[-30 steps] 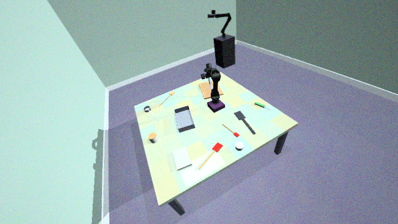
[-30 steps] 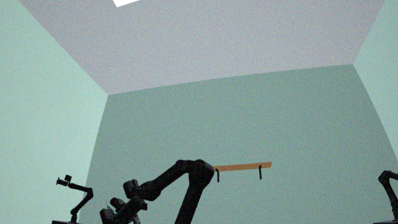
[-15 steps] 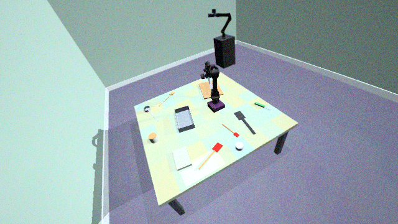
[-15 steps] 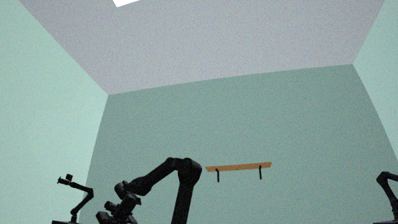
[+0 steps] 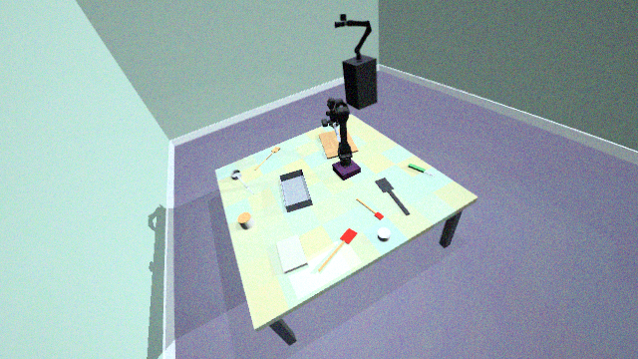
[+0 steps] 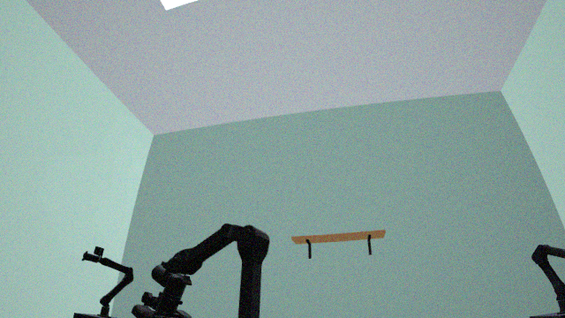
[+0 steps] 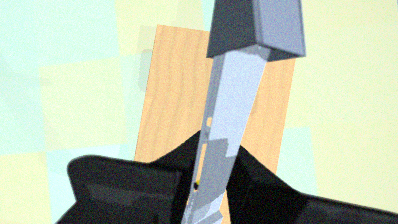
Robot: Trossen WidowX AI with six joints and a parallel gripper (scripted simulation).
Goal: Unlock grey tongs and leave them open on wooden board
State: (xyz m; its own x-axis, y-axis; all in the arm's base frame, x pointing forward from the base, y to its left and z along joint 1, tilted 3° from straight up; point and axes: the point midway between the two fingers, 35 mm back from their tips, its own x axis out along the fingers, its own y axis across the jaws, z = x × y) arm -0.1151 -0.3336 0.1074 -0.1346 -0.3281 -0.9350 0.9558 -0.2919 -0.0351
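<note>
Right now my gripper tip is 10 mm short of the wooden board, 20 mm to the right of it and 120 mm above it. Round my gripper tip: grey roasting tin: 510 mm ahead, 330 mm to the left, 100 mm below; black spatula: 40 mm ahead, 700 mm to the left, 120 mm below; green tool: 240 mm behind, 670 mm to the left, 120 mm below.
</note>
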